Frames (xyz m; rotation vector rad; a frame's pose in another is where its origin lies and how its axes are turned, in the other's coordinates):
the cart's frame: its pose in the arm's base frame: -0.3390 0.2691 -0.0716 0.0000 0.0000 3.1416
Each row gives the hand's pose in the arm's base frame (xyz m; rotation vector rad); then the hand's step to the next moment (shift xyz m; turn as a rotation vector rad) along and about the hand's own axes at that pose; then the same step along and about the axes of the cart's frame.
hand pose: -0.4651 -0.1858 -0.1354 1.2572 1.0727 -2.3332
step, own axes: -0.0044 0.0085 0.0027 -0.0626 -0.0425 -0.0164
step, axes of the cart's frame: -0.0056 0.0082 0.0004 -0.0228 -0.0349 0.0652
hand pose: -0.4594 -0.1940 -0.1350 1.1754 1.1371 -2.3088
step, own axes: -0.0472 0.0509 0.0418 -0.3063 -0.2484 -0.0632
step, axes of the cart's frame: -0.0359 0.0680 0.0255 -0.0791 -0.1836 0.3458
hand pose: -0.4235 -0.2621 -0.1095 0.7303 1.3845 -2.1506
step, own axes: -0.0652 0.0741 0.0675 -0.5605 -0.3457 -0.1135
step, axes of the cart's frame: -0.0843 0.0831 0.0170 -0.2145 -0.2931 0.5609
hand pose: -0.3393 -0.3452 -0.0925 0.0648 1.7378 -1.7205
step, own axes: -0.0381 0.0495 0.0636 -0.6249 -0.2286 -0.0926
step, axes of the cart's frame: -0.0800 0.0352 -0.0175 -0.3294 -0.3157 0.4931
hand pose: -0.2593 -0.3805 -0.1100 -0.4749 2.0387 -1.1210
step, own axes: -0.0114 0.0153 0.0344 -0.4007 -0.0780 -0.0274
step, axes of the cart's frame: -0.0340 0.0037 -0.0194 -0.2376 -0.2222 0.2481
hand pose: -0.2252 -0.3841 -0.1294 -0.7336 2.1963 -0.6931
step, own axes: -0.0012 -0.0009 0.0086 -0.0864 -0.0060 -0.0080
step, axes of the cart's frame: -0.0075 0.0020 -0.0041 -0.0465 -0.0560 0.0477
